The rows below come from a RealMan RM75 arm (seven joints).
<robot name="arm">
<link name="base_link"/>
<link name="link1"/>
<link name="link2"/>
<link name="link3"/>
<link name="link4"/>
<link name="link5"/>
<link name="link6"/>
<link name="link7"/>
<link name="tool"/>
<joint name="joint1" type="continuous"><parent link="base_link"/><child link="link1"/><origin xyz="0.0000 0.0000 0.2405"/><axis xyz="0 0 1"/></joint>
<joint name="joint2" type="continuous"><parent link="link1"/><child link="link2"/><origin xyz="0.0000 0.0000 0.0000" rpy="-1.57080 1.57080 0.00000"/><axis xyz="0 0 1"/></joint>
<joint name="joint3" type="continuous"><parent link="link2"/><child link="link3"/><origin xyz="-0.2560 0.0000 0.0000" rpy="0.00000 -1.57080 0.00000"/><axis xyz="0 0 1"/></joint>
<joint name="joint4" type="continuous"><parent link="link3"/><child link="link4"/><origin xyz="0.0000 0.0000 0.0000" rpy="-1.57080 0.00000 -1.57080"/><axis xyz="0 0 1"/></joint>
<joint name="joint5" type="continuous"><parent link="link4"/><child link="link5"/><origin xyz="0.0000 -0.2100 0.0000" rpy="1.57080 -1.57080 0.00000"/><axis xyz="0 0 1"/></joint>
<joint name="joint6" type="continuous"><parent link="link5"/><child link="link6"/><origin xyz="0.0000 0.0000 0.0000" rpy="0.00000 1.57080 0.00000"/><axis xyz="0 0 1"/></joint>
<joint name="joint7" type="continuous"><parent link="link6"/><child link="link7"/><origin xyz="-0.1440 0.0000 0.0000" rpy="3.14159 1.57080 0.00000"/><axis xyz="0 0 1"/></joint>
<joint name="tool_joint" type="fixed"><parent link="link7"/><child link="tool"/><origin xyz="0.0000 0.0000 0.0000" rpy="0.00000 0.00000 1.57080"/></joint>
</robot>
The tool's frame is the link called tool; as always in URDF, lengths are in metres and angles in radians. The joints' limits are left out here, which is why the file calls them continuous.
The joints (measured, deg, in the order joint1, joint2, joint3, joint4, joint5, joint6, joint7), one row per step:
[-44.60, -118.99, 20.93, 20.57, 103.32, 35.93, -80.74]
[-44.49, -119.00, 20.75, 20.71, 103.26, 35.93, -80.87]
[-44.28, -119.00, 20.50, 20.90, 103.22, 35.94, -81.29]
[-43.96, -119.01, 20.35, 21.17, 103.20, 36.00, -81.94]
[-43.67, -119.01, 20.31, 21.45, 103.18, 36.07, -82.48]
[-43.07, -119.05, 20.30, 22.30, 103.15, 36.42, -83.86]
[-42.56, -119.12, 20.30, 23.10, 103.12, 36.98, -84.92]
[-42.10, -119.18, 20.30, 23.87, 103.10, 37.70, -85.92]
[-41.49, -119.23, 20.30, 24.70, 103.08, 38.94, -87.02]
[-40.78, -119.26, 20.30, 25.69, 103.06, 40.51, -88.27]
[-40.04, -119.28, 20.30, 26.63, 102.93, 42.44, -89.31]
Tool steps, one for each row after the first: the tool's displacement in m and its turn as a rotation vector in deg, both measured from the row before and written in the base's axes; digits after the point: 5 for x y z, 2 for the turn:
[-0.00097, -0.00029, 0.00103, 0.26, -0.20, 0.22]
[-0.00184, -0.00071, 0.00147, 0.36, -0.46, 0.45]
[-0.00237, -0.00118, 0.00157, 0.34, -0.58, 0.54]
[-0.00197, -0.00098, 0.00152, 0.27, -0.40, 0.40]
[-0.00317, -0.00167, 0.00392, 0.65, -0.97, 0.63]
[-0.00188, -0.00146, 0.00318, 0.49, -0.81, 0.23]
[-0.00114, -0.00130, 0.00296, 0.40, -0.82, 0.02]
[-0.00102, -0.00214, 0.00293, 0.27, -1.07, -0.26]
[-0.00090, -0.00252, 0.00367, 0.27, -1.21, -0.43]
[-0.00023, -0.00290, 0.00333, 0.14, -1.24, -0.78]

